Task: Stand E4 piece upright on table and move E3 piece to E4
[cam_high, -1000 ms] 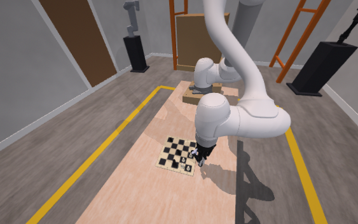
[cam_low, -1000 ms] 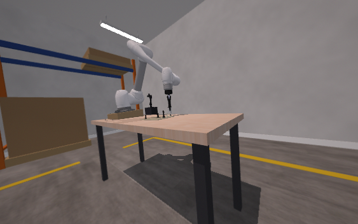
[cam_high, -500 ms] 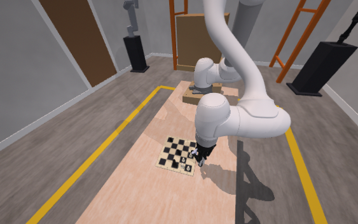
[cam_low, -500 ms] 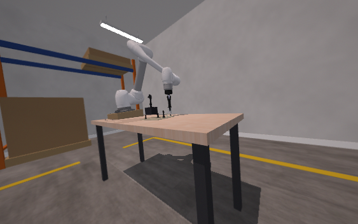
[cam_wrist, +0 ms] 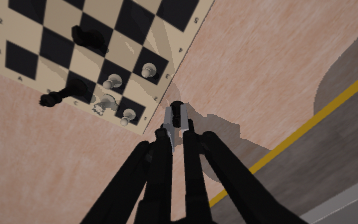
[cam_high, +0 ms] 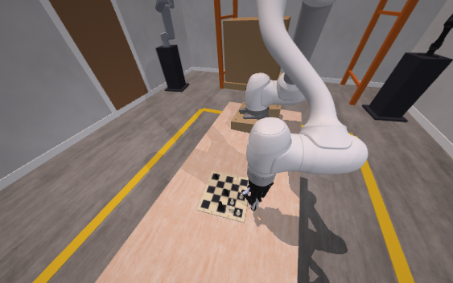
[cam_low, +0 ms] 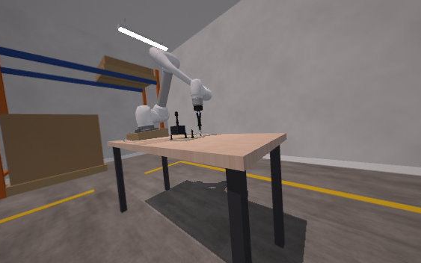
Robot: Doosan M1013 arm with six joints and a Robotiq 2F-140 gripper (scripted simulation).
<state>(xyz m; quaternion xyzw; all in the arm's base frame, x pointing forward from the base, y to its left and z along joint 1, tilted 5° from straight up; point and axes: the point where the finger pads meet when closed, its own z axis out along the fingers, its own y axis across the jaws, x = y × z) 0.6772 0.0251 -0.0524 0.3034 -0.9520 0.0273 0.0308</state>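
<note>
Now: the pale piece 3 cm ahead of my hand, 10 cm to the right of it and 3 cm below it. From my hand the other things lie so: chessboard 5 cm behind, 14 cm to the right, 5 cm below.
</note>
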